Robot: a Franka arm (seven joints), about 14 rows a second.
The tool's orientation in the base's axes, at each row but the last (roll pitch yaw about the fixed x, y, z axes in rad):
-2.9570, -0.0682, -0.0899
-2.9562, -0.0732, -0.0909
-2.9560, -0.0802, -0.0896
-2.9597, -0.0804, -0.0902
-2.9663, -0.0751, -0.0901
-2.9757, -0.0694, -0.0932
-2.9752, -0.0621, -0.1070
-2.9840, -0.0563, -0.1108
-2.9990, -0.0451, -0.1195
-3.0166, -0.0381, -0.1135
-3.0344, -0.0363, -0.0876
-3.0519, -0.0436, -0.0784
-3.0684, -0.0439, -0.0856
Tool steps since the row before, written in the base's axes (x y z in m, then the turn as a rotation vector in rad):
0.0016, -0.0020, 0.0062, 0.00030, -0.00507, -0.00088
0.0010, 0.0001, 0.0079, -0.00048, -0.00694, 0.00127
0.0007, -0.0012, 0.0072, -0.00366, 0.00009, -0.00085
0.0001, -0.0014, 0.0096, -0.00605, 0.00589, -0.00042
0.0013, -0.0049, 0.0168, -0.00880, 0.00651, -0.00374
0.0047, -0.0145, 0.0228, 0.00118, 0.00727, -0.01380
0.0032, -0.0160, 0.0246, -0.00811, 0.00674, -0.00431
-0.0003, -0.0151, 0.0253, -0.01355, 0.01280, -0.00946
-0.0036, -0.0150, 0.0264, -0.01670, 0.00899, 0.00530
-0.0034, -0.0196, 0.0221, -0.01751, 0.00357, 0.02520
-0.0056, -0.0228, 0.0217, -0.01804, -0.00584, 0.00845
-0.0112, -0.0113, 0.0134, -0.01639, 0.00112, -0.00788
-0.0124, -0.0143, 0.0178, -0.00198, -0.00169, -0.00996
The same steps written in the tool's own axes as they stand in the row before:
0.0022, 0.0007, -0.0063, 0.00069, 0.00511, -0.00001
0.0016, -0.0016, -0.0076, 0.00024, 0.00660, -0.00252
0.0014, -0.0002, -0.0072, -0.00371, 0.00034, 0.00050
0.0010, -0.0004, -0.0096, -0.00657, -0.00525, 0.00086
0.0030, 0.0018, -0.0172, -0.00960, -0.00508, 0.00397
0.0076, 0.0101, -0.0243, -0.00046, -0.00497, 0.01483
0.0064, 0.0113, -0.0265, -0.00903, -0.00513, 0.00467
0.0028, 0.0109, -0.0272, -0.01539, -0.00973, 0.01026
-0.0006, 0.0114, -0.0284, -0.01740, -0.00773, -0.00504
-0.0003, 0.0169, -0.0244, -0.01683, -0.00478, -0.02546
-0.0028, 0.0207, -0.0242, -0.01714, 0.00638, -0.00982
-0.0097, 0.0109, -0.0149, -0.01676, 0.00081, 0.00711
-0.0103, 0.0139, -0.0193, -0.00226, 0.00257, 0.00971

